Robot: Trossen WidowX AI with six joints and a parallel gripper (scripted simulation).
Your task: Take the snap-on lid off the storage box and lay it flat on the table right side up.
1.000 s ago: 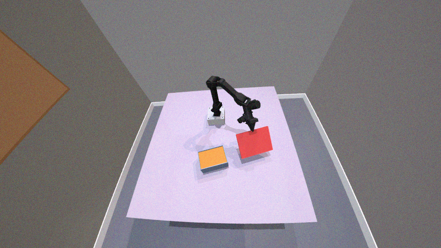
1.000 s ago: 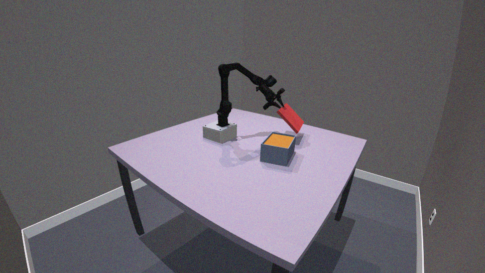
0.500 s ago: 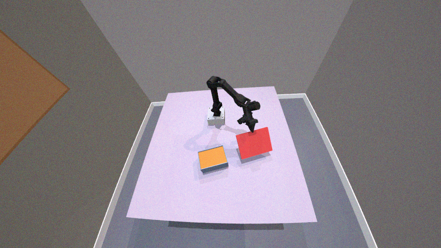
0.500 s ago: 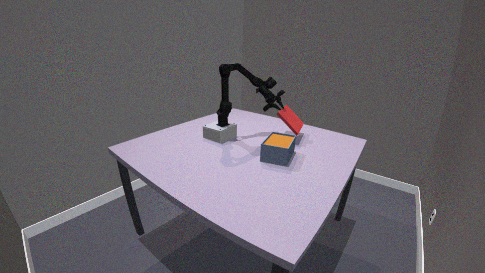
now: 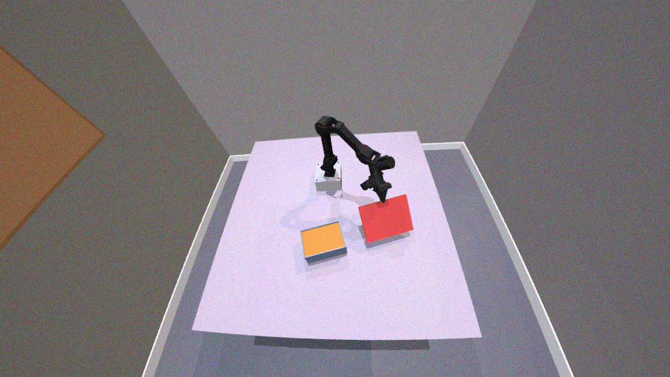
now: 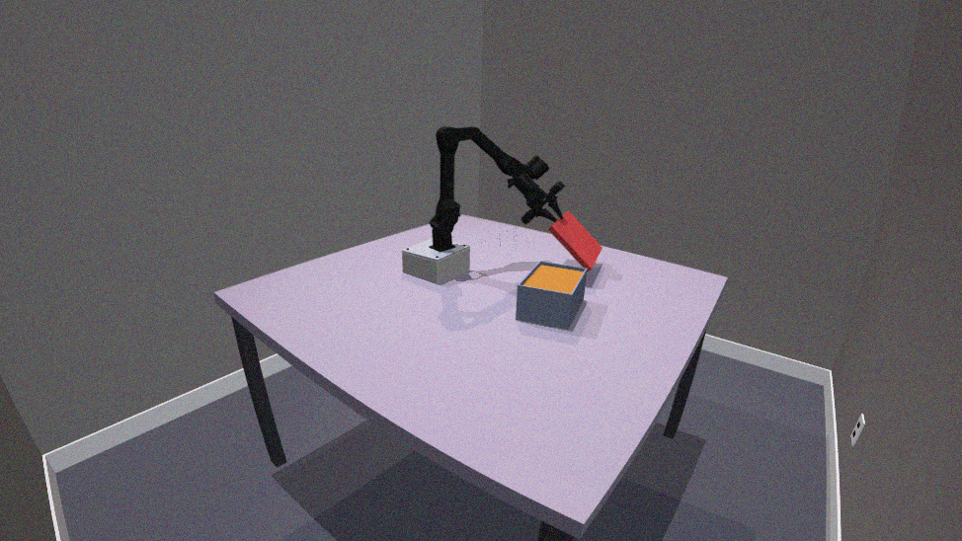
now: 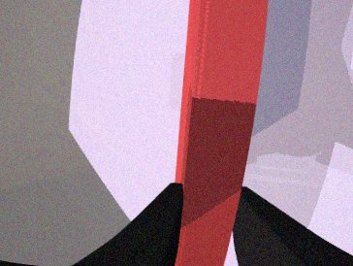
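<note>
The red lid lies 6 cm ahead of my gripper tip, 3 cm to the left of it and 5 cm below it. Round my gripper tip: storage box: 20 cm ahead, 28 cm to the right, 12 cm below.
</note>
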